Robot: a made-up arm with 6 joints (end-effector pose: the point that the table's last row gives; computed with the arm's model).
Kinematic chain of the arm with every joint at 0, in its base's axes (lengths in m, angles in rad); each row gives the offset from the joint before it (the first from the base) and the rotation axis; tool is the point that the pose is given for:
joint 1: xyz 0 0 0.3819 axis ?
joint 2: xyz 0 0 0 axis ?
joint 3: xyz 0 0 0.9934 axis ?
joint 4: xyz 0 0 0 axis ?
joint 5: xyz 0.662 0 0 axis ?
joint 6: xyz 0 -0.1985 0 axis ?
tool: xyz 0 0 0
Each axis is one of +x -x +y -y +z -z.
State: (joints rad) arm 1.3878 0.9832 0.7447 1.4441 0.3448 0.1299
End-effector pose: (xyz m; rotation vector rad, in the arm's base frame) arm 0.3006 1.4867 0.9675 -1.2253 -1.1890 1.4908
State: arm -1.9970 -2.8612 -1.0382 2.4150 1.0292 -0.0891
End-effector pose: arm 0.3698 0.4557 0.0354 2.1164 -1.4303 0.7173
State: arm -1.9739 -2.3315 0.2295 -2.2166 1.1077 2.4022
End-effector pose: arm 0.5752 1.0442 0.1927 -1.1383 -1.9476 -1.6764
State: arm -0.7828 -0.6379 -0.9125 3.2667 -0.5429 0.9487
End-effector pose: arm 0.1665 0.1122 0.9766 1.8609 -0.8690 -0.1720
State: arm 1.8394 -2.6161 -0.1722 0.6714 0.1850 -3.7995
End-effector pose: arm 0.4378 -1.0048 -0.1468 -0.3399 -0.4940 -1.3796
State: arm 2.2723 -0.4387 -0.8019 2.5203 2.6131 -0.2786
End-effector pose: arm -0.2768 0.0776 1.1540 -0.2191 0.2411 -1.1470
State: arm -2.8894 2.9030 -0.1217 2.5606 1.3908 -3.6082
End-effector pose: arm 0.4384 -0.0584 -0.7688 -1.7352 -0.0732 -1.3503
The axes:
joint 1: +z
joint 2: +y
joint 3: -y
joint 4: -x
joint 5: -y
joint 6: -x

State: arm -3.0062 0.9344 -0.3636 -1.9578 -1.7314 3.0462
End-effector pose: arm -0.7828 -0.1823 0.2852 -0.3470 -0.0406 -1.7738
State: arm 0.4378 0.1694 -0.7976 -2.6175 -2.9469 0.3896
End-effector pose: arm 0.3452 0.3513 0.7597 -1.4414 -0.5503 -2.3233
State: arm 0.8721 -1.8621 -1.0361 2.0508 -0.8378 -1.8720
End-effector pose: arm -0.4769 -0.4252 0.7027 0.5949 -0.8976 -0.0340
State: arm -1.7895 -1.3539 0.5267 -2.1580 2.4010 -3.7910
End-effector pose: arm 0.3275 0.9665 1.2765 1.1499 -1.0182 -2.4991
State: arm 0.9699 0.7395 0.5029 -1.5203 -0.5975 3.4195
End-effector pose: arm 0.7244 1.0390 0.7679 -1.4968 -1.2584 1.3048
